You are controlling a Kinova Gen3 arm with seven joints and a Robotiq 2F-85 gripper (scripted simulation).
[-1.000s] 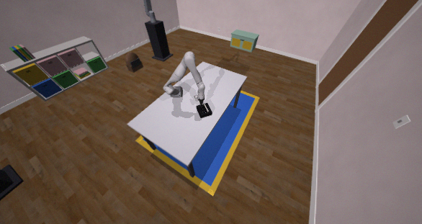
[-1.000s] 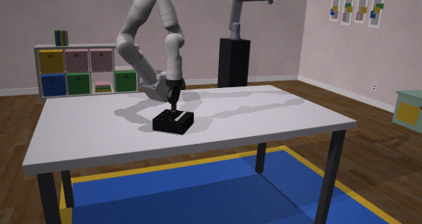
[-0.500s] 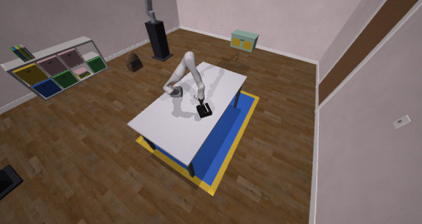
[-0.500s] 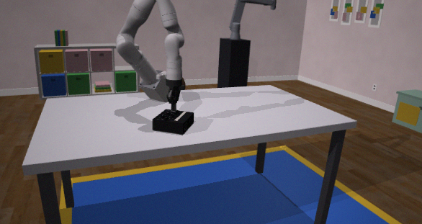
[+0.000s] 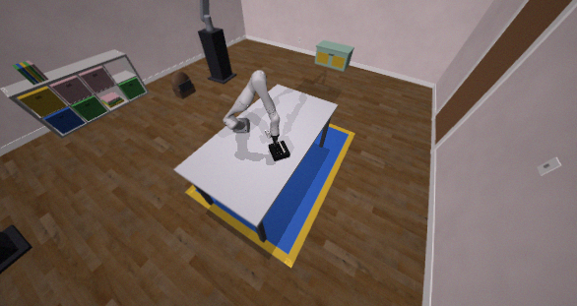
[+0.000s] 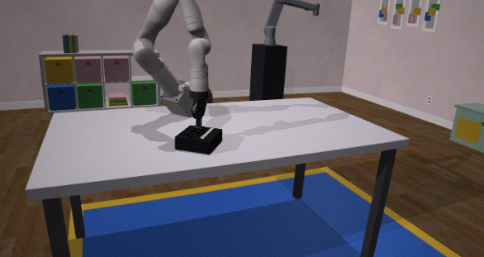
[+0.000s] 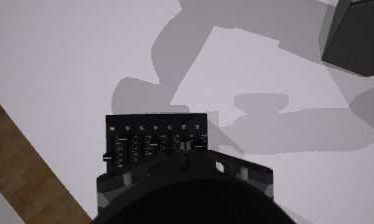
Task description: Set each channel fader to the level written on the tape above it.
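Right now my hand is 90 mm short of the master fader cap, 70 mm to the left of it and 20 mm above it.
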